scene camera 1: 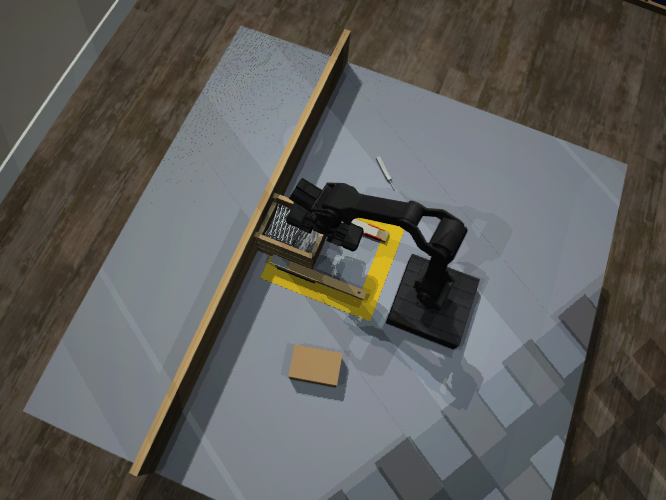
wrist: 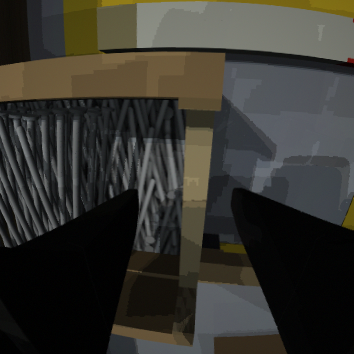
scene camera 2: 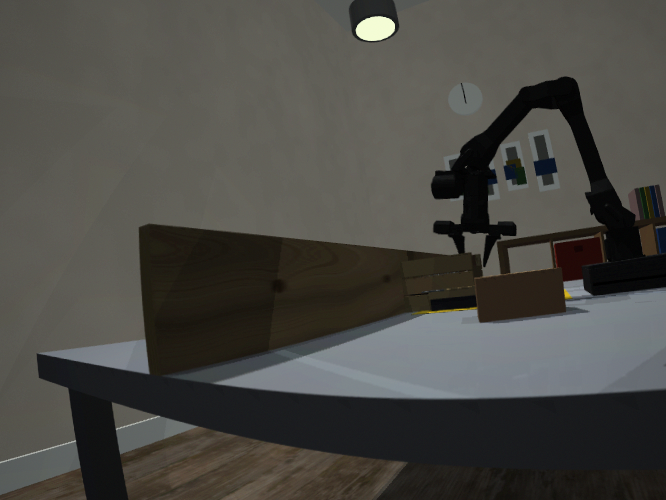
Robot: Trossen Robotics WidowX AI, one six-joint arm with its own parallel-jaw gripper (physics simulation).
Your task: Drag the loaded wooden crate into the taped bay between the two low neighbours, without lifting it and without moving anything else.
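Frame: origin at the arm's base, x ahead, y left, z up, level; metres.
Seen in the pictures: gripper, fingertip midpoint: (scene camera 1: 319,235) (wrist: 185,197) (scene camera 2: 473,266); arm's base, origin of the base link: (scene camera 1: 430,297) (scene camera 2: 626,259).
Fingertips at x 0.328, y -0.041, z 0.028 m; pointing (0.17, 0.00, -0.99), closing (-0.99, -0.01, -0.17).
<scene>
Offsets run from my fingertips to a thing's top centre.
The wooden crate @(dx +0.070, dy +0.010, dz +0.029 m) (scene camera 1: 285,249) (scene camera 2: 438,280) (wrist: 197,170), loaded with grey nails, stands upright at the board end of the yellow taped bay (scene camera 1: 384,261) (wrist: 80,30). A low white and red neighbour @(dx -0.047, dy -0.093, dz -0.068 m) (scene camera 1: 372,231) (wrist: 225,30) lies along one side of the bay, and a low brown bar @(dx -0.035, dy +0.094, dz -0.040 m) (scene camera 1: 336,284) lies along the other. My gripper (scene camera 2: 473,258) (wrist: 185,197) is partly open and points down at the crate's end wall nearest my base. One finger is on the nail side of that wall, the other outside it, with visible gaps. In scene camera 1 my arm hides the fingertips.
A long upright wooden board (scene camera 1: 304,126) (scene camera 2: 215,301) runs right behind the crate's far end. A brown block @(dx -0.115, dy +0.310, dz -0.023 m) (scene camera 1: 315,365) (scene camera 2: 520,296) stands outside the bay. A thin white tool @(dx -0.098, dy -0.280, dz -0.071 m) (scene camera 1: 383,168) lies on the other side. My black base (scene camera 1: 406,306) stands beyond the bay's near tape.
</scene>
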